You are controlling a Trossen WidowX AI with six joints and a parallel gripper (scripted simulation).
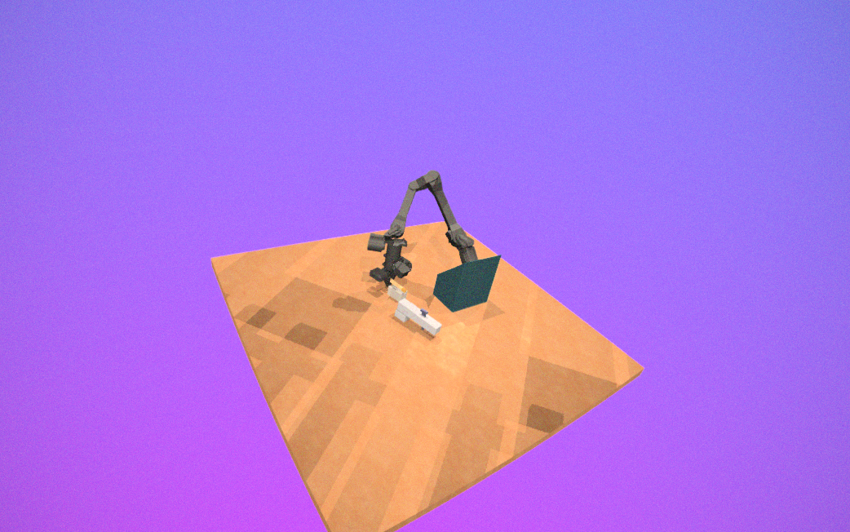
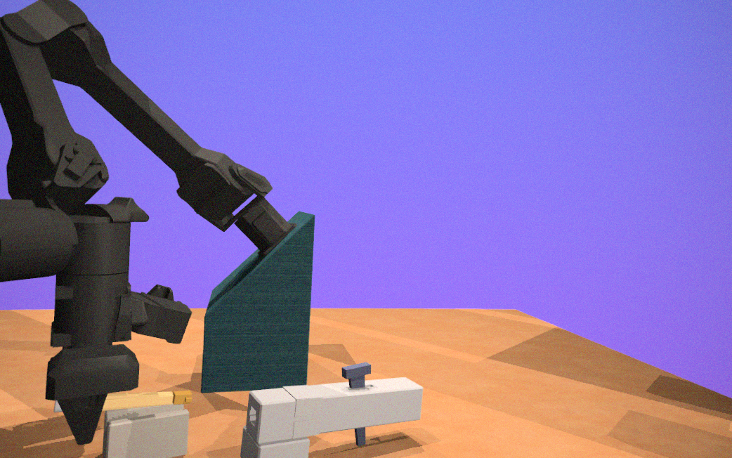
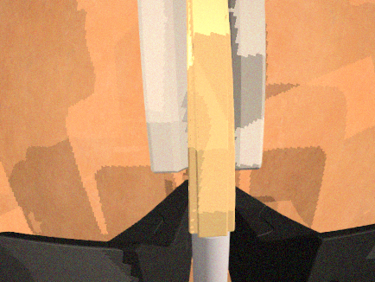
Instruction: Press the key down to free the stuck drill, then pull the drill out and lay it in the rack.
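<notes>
Right now the drill is 10 mm behind my gripper tip, 40 mm to the left of it and 30 mm above it. The rest, counted from my gripper tip: housing (30 mm ahead, 230 mm to the left, 10 mm above); then grey rack (10 mm behind, 50 mm to the left); then dark blue t-shaped key (20 mm ahead, 250 mm to the left, 30 mm above).
</notes>
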